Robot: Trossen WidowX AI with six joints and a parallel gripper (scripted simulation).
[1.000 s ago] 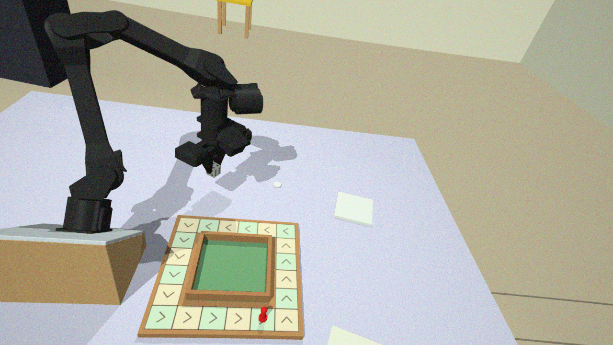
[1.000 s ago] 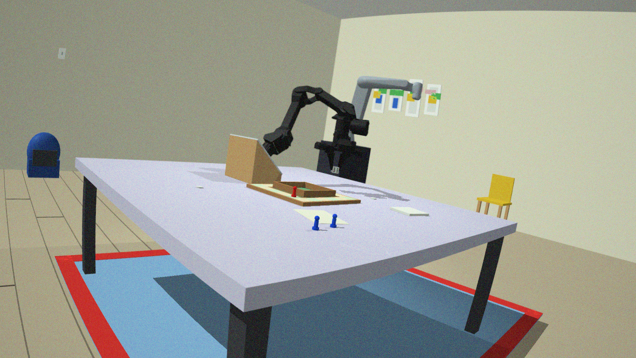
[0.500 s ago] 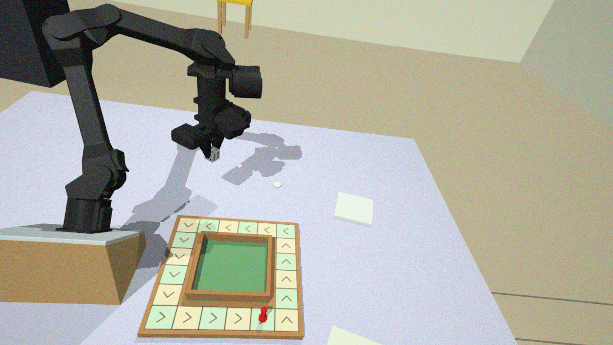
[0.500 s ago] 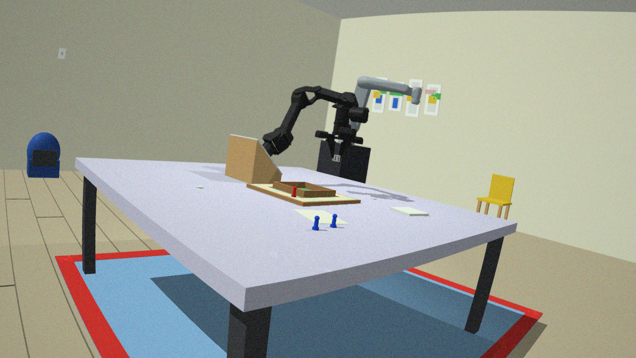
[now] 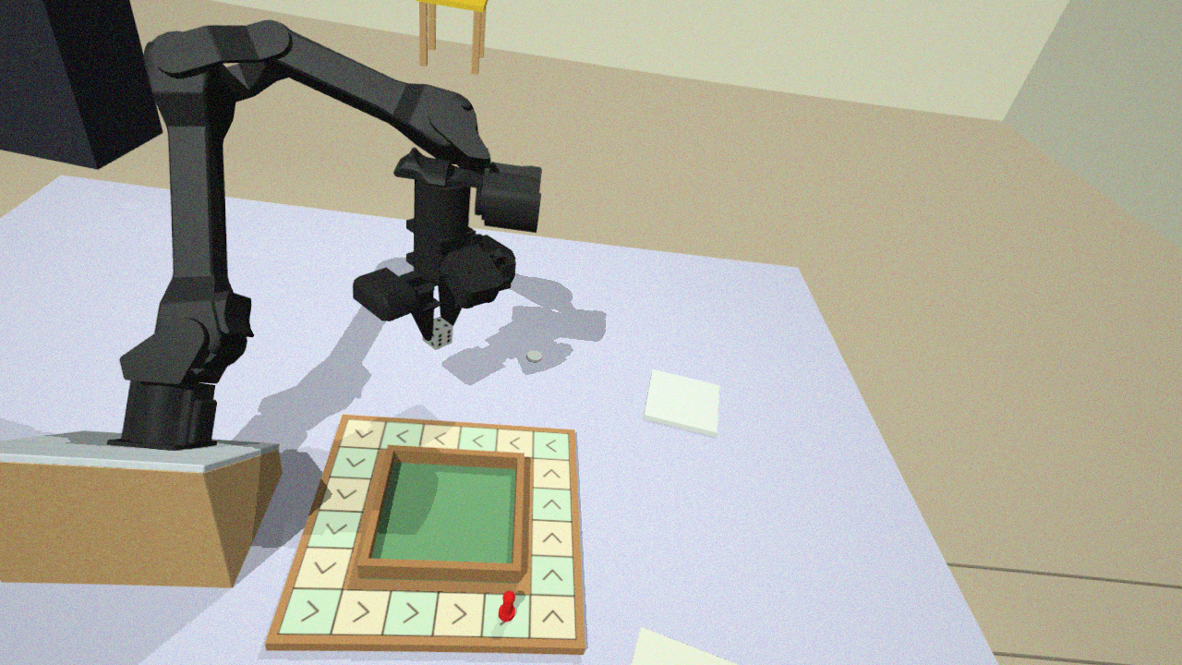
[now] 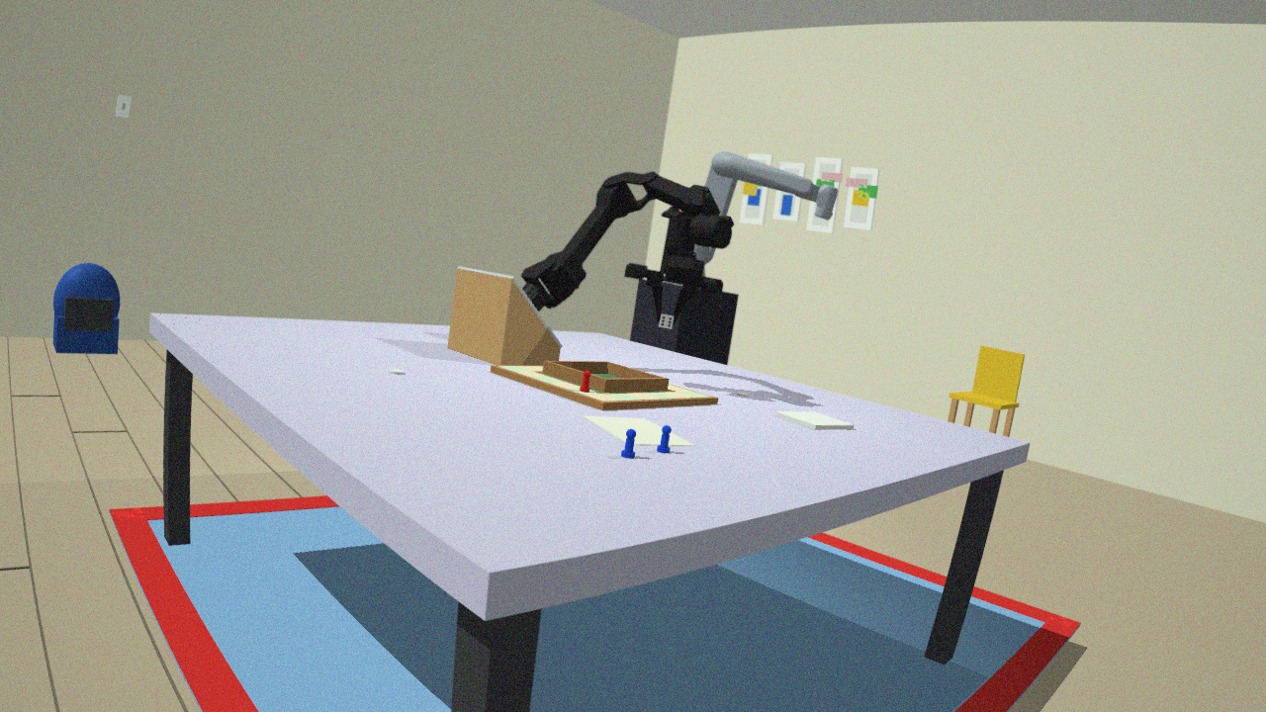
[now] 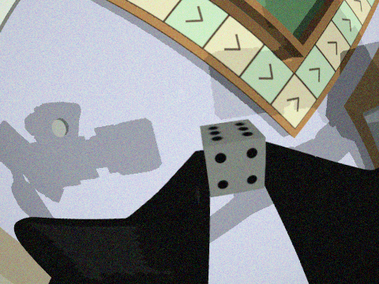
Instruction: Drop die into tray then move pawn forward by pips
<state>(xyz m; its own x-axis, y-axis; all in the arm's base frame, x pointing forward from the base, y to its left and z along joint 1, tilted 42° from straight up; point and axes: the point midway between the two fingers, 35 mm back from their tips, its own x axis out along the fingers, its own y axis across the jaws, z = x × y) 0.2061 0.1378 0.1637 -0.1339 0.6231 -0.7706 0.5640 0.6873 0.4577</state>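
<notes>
Right now the red pawn is 27 cm to the right of my gripper tip, 15 cm ahead of it and 9 cm below it. Round my gripper tip: green dice tray (17 cm to the right, 11 cm below, 7 cm ahead); white die (right at my gripper tip); white card (33 cm ahead, 11 cm below, 10 cm to the left).
</notes>
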